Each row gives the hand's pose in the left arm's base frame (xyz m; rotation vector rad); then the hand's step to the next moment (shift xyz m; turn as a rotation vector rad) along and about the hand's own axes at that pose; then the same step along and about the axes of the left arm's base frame.
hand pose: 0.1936 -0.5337 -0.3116 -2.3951 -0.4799 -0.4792
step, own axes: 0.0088 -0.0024 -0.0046 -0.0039 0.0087 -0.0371
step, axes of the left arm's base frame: 0.0056 0.0007 0.0085 -0.0075 -0.0313 0.0208
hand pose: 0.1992 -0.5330 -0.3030 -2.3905 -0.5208 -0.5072
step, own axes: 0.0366 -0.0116 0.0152 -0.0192 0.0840 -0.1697
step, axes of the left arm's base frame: 0.0289 0.0269 0.0121 -0.0140 -0.1755 0.0723
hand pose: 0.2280 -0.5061 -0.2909 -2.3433 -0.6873 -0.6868
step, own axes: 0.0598 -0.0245 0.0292 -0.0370 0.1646 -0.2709
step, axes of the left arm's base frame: 0.0377 0.0542 0.0259 -0.0084 -0.3031 0.0996
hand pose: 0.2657 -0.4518 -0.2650 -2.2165 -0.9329 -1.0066
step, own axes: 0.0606 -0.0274 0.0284 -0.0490 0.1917 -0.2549
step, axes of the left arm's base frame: 0.0206 0.0590 0.0363 0.0133 -0.3133 0.0760
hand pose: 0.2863 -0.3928 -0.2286 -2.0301 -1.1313 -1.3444
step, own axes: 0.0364 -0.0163 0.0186 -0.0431 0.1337 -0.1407
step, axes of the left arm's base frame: 0.0033 0.0368 0.0240 0.0273 -0.1947 0.0293
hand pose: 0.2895 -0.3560 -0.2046 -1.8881 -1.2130 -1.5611
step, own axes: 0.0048 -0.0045 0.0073 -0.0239 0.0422 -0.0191
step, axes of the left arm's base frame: 0.0006 0.0097 0.0014 0.0233 -0.0460 -0.0078
